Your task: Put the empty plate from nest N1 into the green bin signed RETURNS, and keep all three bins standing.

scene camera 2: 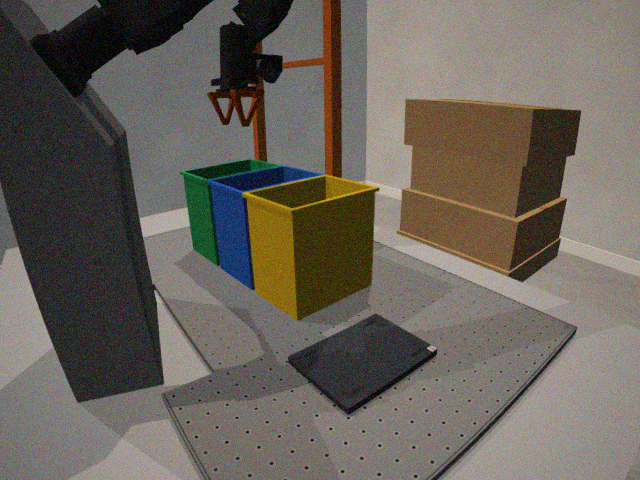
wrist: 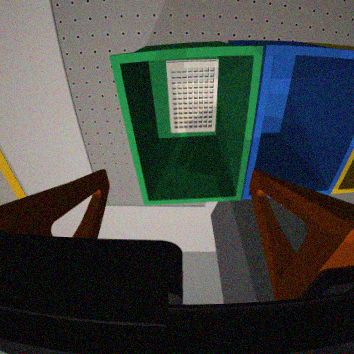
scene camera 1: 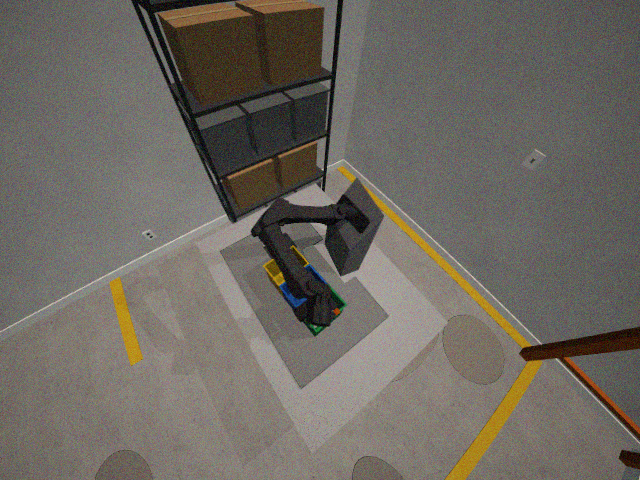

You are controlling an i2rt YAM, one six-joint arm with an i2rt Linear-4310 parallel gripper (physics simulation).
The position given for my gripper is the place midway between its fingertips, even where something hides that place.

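Note:
I can see my gripper (scene camera 2: pixel 235 125), and the wrist view has the gripper (wrist: pixel 178 177) as well. There is a yellow bin (scene camera 2: pixel 311 240). A green bin (scene camera 2: pixel 198 193) is here too, and from my wrist I find the green bin (wrist: pixel 179 167) again. The blue bin (scene camera 2: pixel 230 210) also appears in my wrist view, as the blue bin (wrist: pixel 295 136). That leaves a white plate (wrist: pixel 192 83), which scene camera 2 does not show, since the plate is hidden by the blue bin.

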